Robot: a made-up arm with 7 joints.
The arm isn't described. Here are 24 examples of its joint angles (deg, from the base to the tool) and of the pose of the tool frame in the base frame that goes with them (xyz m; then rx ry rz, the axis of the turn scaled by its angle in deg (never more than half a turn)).
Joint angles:
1: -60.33 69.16 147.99 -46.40 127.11 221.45 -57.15
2: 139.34 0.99 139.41 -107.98 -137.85 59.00 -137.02
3: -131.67 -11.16 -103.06 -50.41 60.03 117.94 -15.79
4: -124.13 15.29 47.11 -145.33 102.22 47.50 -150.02
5: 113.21 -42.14 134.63 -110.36 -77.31 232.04 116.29
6: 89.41 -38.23 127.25 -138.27 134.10 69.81 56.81
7: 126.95 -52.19 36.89 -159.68 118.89 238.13 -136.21
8: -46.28 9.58 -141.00 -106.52 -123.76 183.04 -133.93
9: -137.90 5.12 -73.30 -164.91 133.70 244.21 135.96
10: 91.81 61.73 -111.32 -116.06 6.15 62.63 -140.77
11: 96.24 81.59 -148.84 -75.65 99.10 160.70 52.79
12: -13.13 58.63 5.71 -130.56 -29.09 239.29 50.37
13: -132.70 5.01 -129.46 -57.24 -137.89 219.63 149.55
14: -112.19 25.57 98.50 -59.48 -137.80 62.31 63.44
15: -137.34 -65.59 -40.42 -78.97 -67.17 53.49 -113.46
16: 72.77 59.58 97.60 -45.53 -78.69 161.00 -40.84
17: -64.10 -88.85 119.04 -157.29 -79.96 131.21 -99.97
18: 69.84 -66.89 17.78 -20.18 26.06 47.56 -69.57
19: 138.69 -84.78 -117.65 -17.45 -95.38 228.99 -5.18
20: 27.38 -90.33 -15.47 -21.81 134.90 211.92 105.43
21: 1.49 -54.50 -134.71 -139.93 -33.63 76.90 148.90
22: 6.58 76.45 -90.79 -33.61 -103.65 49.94 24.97
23: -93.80 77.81 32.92 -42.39 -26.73 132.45 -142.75
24: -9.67 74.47 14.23 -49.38 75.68 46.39 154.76
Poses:
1: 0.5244 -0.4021 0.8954 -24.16 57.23 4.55
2: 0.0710 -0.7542 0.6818 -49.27 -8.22 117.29
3: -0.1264 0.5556 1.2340 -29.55 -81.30 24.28
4: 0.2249 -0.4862 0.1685 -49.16 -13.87 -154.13
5: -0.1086 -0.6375 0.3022 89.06 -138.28 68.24
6: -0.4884 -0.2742 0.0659 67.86 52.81 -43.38
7: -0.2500 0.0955 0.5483 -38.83 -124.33 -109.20
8: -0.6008 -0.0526 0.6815 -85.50 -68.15 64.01
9: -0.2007 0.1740 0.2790 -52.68 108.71 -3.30
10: 0.6598 0.0023 0.6432 -99.86 -109.00 67.83
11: 0.1742 0.5422 1.0496 -55.39 16.42 -97.70
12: 0.4335 -0.0161 0.0056 -128.08 41.44 -50.27
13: -0.1632 0.3936 1.0656 -42.44 -80.31 -45.60
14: 0.3987 -0.5132 1.1544 15.50 -90.19 28.86
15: -0.1032 0.5925 1.0572 109.71 -138.67 -19.88
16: -0.1547 0.7731 0.9620 -8.62 -93.20 -83.78
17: 0.4059 -0.0369 0.0817 -52.01 50.89 -133.79
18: -0.3888 -0.7541 0.9581 -20.86 127.20 117.68
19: 0.7195 -0.4807 0.4746 60.24 30.35 124.63
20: -0.7096 -0.5040 0.5328 21.17 -60.78 86.34
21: -0.1386 -0.4081 -0.0430 -52.50 -117.37 -118.99
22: 0.9811 -0.1952 0.6784 -29.00 -43.30 -0.97
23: 0.1581 -1.0361 0.2992 132.62 88.97 2.23
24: 0.9833 0.0339 0.1589 31.10 -78.87 -120.38
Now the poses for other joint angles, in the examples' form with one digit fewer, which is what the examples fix.
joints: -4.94 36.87 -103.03 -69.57 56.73 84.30 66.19
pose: 0.256 -0.681 1.023 -36.9 161.0 -31.3
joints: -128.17 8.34 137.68 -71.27 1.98 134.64 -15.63
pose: 0.541 0.008 1.194 -142.6 -26.6 -101.1
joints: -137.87 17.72 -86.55 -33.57 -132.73 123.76 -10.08
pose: -0.510 0.024 1.271 26.7 16.5 159.1
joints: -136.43 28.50 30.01 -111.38 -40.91 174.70 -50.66
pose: -0.187 -0.746 0.398 136.7 -29.4 3.4
